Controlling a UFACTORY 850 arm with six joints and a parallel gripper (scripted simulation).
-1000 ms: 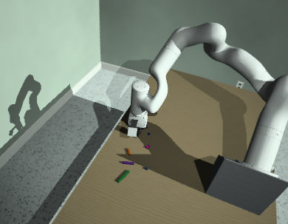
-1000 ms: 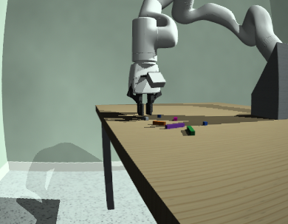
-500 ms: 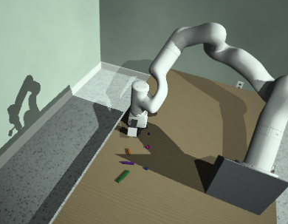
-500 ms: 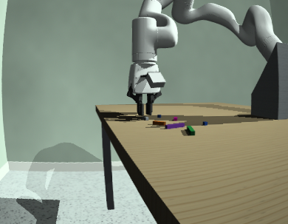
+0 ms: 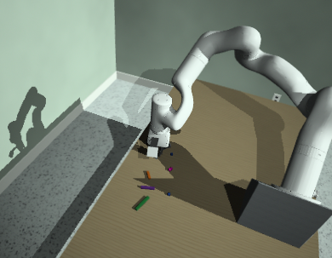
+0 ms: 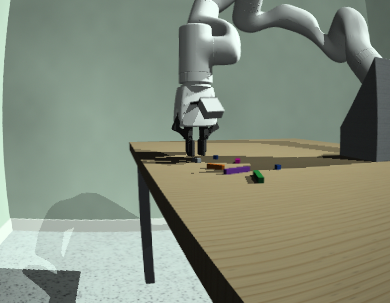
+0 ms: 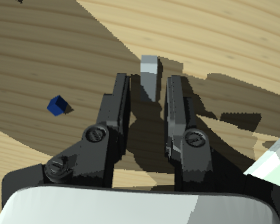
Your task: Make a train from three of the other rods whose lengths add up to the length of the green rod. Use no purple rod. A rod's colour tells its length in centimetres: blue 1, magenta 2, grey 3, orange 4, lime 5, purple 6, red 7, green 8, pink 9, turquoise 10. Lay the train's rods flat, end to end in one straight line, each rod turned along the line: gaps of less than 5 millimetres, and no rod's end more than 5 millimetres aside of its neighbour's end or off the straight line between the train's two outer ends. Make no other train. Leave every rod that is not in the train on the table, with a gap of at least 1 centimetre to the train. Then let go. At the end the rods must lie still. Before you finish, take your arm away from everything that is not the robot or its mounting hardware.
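My gripper is now 3 cm above the grey rod.
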